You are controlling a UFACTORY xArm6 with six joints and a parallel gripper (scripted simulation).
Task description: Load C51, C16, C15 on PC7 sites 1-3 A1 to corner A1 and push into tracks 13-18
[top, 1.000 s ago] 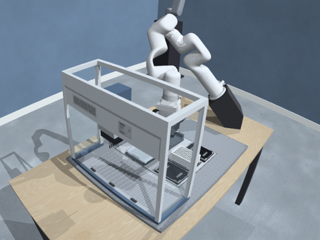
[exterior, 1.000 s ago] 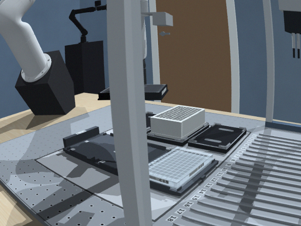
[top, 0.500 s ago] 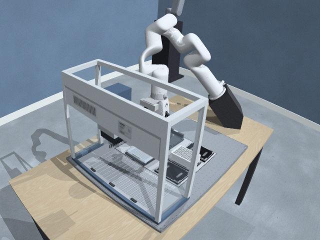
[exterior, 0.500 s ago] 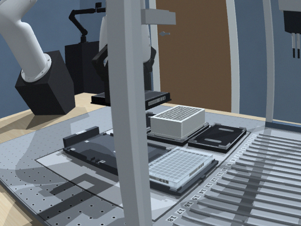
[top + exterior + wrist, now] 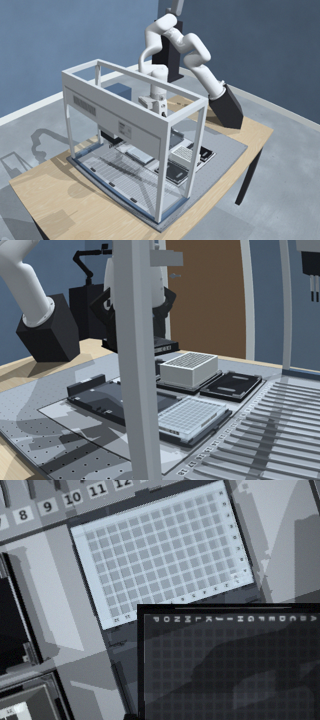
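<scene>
Right now my hand is 1 cm above the black 384-well plate C16. Round my hand: black carrier PC7: 12 cm below, 1 cm behind; then white frame post: 22 cm to the right, 19 cm ahead, 11 cm above.
</scene>
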